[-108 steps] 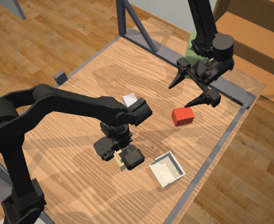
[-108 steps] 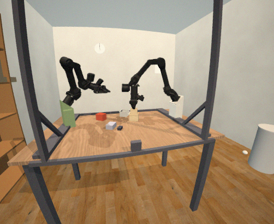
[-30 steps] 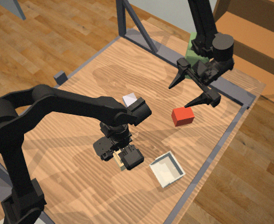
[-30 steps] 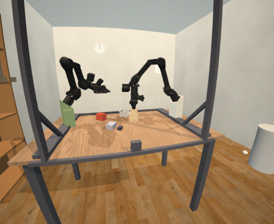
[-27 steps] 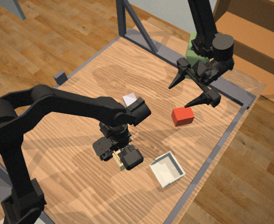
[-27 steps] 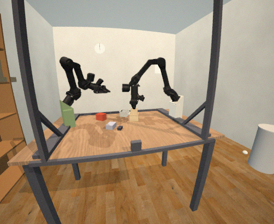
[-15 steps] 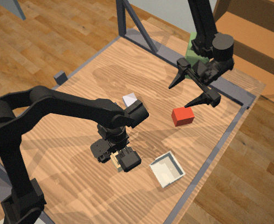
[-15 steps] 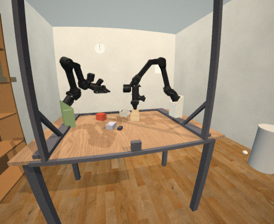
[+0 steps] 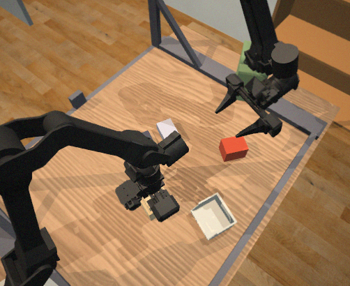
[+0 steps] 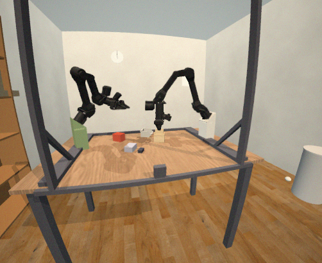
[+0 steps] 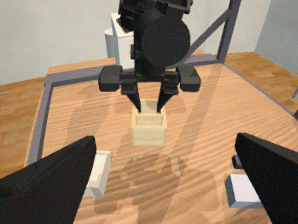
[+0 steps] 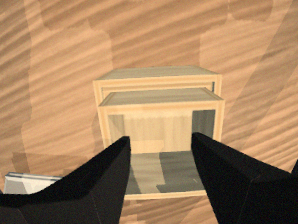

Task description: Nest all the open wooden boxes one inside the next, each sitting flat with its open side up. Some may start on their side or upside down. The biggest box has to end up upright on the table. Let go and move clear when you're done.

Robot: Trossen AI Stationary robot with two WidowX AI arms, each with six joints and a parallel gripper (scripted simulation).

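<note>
Right now the small tan wooden box is 5 cm below my right hand. From my right hand the other things lie so: white box 16 cm ahead, 8 cm to the left, 8 cm below; small dark block 18 cm behind, 15 cm to the left, 10 cm below; medium tan wooden box 9 cm below.
</note>
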